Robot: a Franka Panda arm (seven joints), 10 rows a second.
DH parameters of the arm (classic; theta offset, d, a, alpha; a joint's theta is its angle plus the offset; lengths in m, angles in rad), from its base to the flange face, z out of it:
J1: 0 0.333 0 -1.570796
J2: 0 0 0 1.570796
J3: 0 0.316 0.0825 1.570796
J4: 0 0 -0.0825 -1.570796
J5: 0 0.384 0 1.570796
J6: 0 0 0.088 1.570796
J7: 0 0.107 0 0
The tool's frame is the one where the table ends.
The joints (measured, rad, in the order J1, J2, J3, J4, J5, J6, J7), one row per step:
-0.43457 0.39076 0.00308 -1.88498 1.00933 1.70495 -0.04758
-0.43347 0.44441 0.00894 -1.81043 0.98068 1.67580 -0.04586
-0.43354 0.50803 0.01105 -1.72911 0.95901 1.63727 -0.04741
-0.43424 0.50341 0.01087 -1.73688 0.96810 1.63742 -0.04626
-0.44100 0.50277 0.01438 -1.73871 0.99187 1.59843 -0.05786
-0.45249 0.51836 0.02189 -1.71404 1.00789 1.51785 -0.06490
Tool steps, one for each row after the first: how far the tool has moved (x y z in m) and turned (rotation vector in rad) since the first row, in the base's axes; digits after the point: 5 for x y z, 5 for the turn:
0.01523 -0.00167 -0.00372 -0.00529 -0.00165 0.04259
0.02998 -0.00518 -0.01116 0.00031 -0.00151 0.08323
0.02869 -0.00461 -0.01077 0.00801 -0.00086 0.07612
0.02658 -0.00128 -0.00842 0.05327 -0.00876 0.08853
0.02665 0.00289 -0.00444 0.12042 -0.01051 0.12976

